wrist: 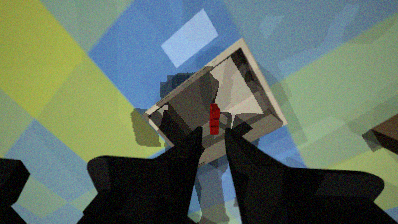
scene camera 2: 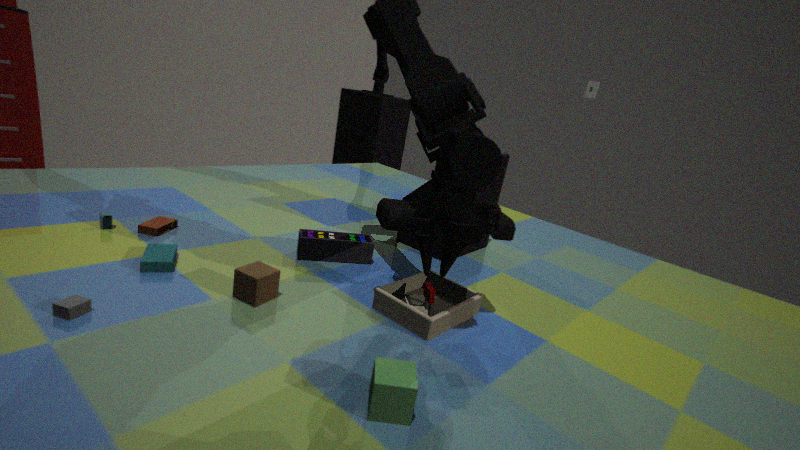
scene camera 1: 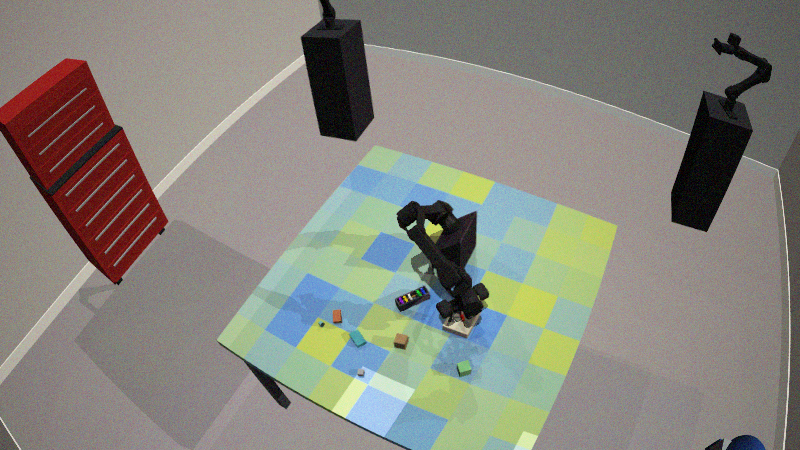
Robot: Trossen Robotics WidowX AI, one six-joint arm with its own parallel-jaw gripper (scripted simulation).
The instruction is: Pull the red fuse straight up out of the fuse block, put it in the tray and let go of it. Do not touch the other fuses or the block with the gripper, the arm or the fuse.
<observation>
In view: the gripper [scene camera 2: 433, 275] and a tray [scene camera 2: 403, 301].
The gripper shows as well in the wrist view [wrist: 213, 131]. The tray also shows in the wrist view [wrist: 234, 80].
</observation>
